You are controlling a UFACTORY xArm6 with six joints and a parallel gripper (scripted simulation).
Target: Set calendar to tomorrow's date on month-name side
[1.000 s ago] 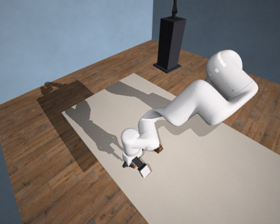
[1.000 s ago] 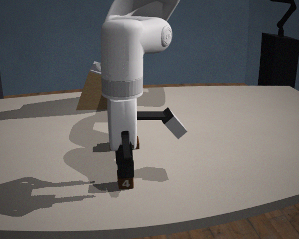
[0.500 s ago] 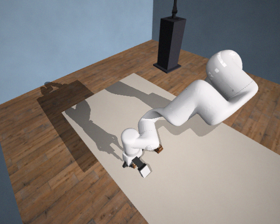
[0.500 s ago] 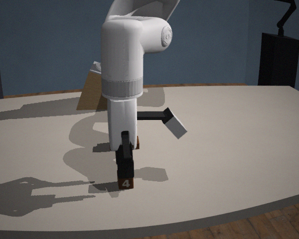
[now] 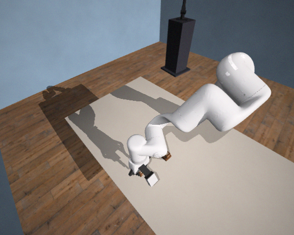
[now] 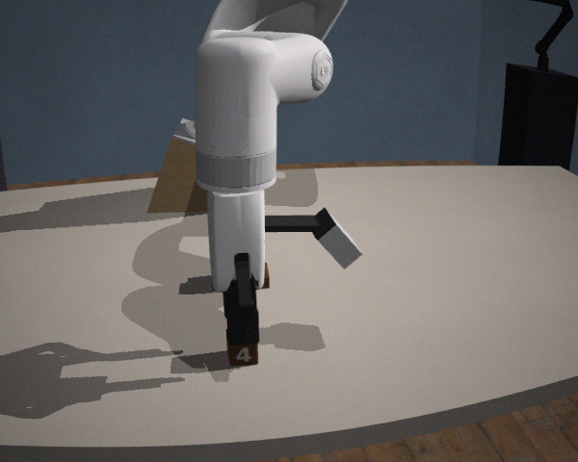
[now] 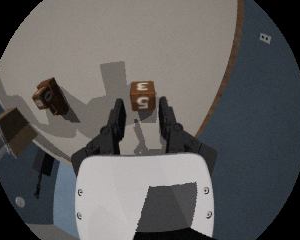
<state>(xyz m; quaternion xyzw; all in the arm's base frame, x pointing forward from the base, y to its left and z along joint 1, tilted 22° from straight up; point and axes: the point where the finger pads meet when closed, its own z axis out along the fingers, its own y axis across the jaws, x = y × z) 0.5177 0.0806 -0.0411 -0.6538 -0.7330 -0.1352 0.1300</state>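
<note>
Now: hand 4 cm above the brown digit cube. Round my hand: brown cube 18 cm behind, 3 cm below, 1 cm to the left; then brown calendar tray 18 cm behind, 5 cm below, 1 cm to the right.
</note>
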